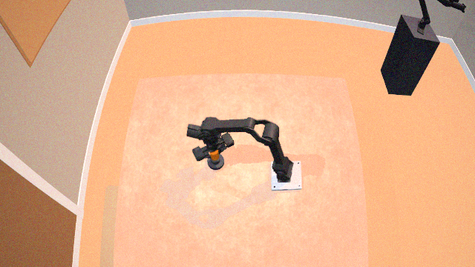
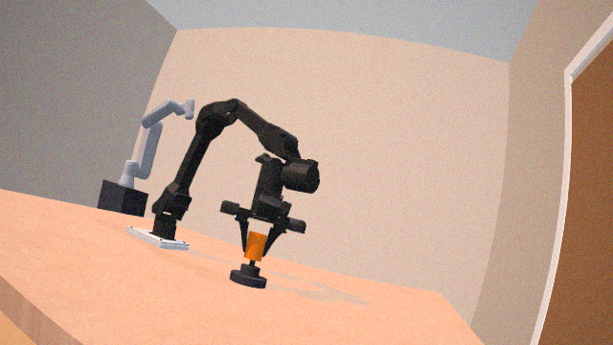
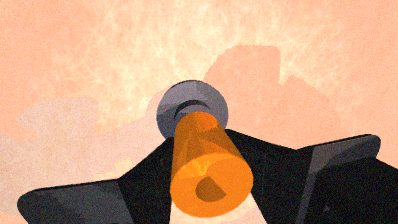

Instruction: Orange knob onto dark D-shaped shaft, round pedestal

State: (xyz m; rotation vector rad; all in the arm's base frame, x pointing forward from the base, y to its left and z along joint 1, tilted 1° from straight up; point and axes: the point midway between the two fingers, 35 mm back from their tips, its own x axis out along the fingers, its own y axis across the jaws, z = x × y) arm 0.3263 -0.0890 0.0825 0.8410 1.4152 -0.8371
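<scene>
Now: the round dark pedestal 40 mm below my gripper tip. From my gripper tip the other things lie so: orange knob (20 mm above).
</scene>
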